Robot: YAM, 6 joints.
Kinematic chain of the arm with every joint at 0, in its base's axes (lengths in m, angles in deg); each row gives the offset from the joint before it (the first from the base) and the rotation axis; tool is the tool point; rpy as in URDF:
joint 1: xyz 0 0 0.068 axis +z
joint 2: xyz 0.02 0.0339 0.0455 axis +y
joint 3: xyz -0.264 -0.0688 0 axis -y
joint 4: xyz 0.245 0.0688 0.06 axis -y
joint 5: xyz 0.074 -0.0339 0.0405 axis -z
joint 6: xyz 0.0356 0 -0.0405 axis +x
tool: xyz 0 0 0 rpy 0 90 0
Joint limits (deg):
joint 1: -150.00..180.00
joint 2: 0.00..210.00
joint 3: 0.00..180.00
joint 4: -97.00..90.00
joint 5: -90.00..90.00
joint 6: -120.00..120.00
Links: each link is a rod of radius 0.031 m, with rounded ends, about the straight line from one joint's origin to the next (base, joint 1, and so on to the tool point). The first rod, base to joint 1, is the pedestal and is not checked.
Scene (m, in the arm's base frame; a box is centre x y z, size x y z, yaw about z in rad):
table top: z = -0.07
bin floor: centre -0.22 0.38 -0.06 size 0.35 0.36 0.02 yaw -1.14
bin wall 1: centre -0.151 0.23 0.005 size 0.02 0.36 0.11 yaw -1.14
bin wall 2: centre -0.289 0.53 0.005 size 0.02 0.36 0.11 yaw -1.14
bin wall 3: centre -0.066 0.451 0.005 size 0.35 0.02 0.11 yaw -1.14
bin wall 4: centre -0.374 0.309 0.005 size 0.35 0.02 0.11 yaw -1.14
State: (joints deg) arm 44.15 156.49 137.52 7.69 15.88 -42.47
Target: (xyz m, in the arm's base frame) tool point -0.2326 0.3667 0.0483
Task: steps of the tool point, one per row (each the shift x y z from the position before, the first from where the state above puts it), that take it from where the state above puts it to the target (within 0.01 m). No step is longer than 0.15 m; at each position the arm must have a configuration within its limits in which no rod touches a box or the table.
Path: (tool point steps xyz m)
1: -0.1191 0.0764 -0.0001
2: -0.1315 0.0402 -0.0010
3: -0.1324 0.0026 -0.0021
4: -0.1223 -0.0324 -0.0030
5: -0.1026 -0.0617 -0.0038
6: -0.0759 -0.0829 -0.0047
7: -0.0021 0.0031 -0.0558
8: 0.0021 -0.0031 -0.0559

